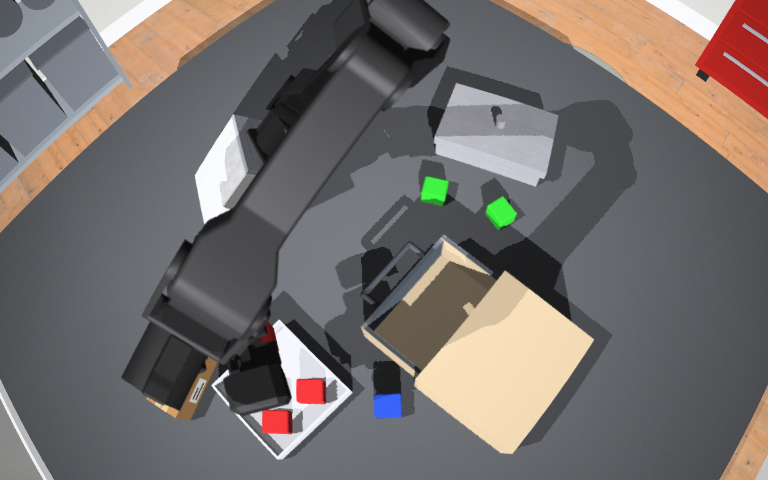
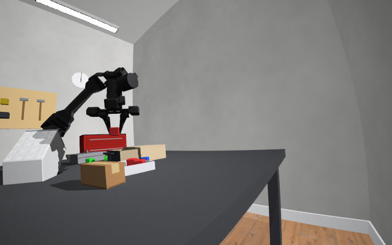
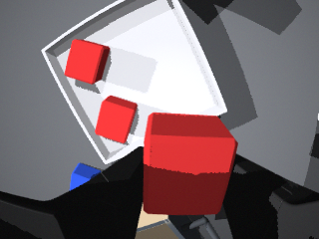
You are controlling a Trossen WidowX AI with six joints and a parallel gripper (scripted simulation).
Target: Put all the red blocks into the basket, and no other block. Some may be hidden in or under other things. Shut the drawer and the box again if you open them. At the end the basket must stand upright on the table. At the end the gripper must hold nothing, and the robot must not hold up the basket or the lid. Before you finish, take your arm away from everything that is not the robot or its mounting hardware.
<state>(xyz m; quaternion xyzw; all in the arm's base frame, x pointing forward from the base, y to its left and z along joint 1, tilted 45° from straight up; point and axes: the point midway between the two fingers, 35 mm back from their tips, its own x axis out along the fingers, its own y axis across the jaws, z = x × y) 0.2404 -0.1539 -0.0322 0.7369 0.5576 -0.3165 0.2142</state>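
Now: the white basket 160 mm below my hand, 30 mm to the right of it and 30 mm ahead of it. The rest, counted from my hand: brown cardboard box (160 mm to the right, 140 mm below, 50 mm behind); then blue block (160 mm below, 130 mm ahead, 90 mm to the left); then tan drawer unit (240 mm to the left, 140 mm below, 130 mm ahead).
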